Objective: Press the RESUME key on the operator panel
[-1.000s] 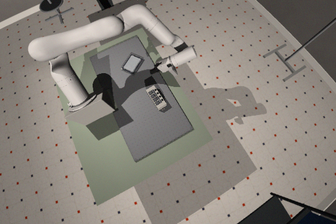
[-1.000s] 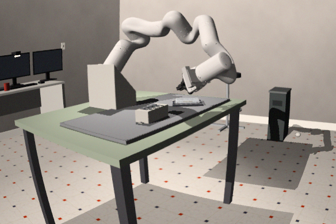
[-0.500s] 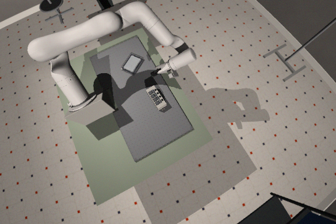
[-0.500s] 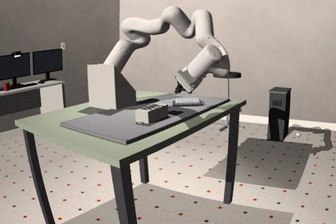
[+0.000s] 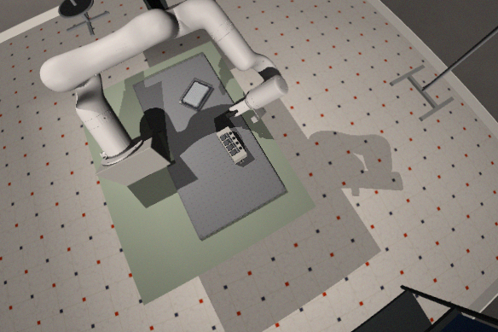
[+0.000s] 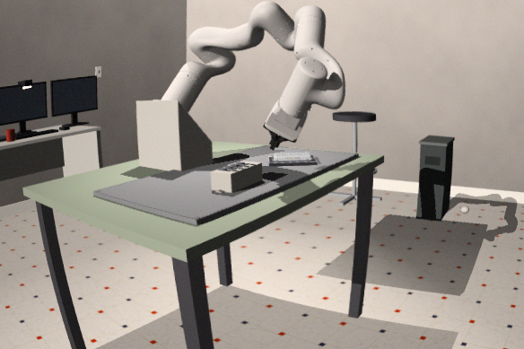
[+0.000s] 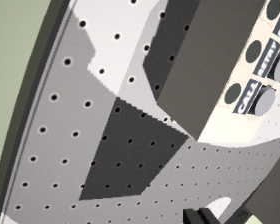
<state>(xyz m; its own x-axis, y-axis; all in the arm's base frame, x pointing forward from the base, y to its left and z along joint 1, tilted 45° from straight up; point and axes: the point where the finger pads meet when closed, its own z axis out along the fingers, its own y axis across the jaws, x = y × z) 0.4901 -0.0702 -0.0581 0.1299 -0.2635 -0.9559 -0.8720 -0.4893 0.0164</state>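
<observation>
Now: the operator panel 110 mm to the right of my hand, 80 mm behind it and 70 mm below it. Round my hand: flat tray: 250 mm to the left, 90 mm below, 60 mm behind.
</observation>
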